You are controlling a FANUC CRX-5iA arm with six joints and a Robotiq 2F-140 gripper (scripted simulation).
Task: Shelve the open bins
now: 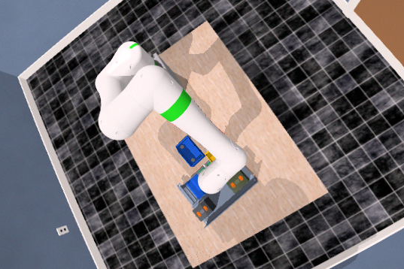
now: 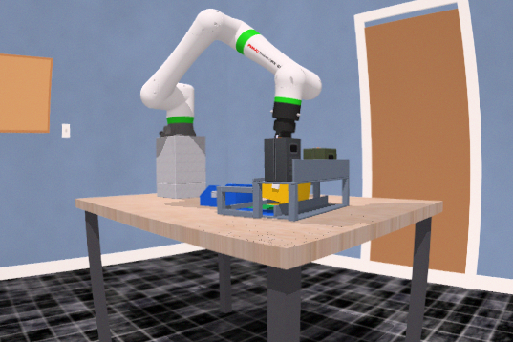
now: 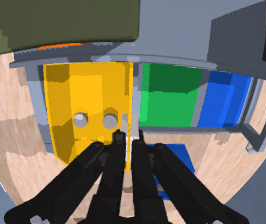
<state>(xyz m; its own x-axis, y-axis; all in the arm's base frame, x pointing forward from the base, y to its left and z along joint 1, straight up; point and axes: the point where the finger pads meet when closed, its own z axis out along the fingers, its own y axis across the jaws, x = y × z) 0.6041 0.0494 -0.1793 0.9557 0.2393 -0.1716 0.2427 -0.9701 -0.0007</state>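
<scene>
My hand is 4 cm to the right of the yellow bin, 4 cm above it and 2 cm past it. The rest, counted from my hand: dark box 18 cm ahead, 14 cm to the right, 7 cm above; blue bin 16 cm behind, 11 cm to the right, 6 cm below.
</scene>
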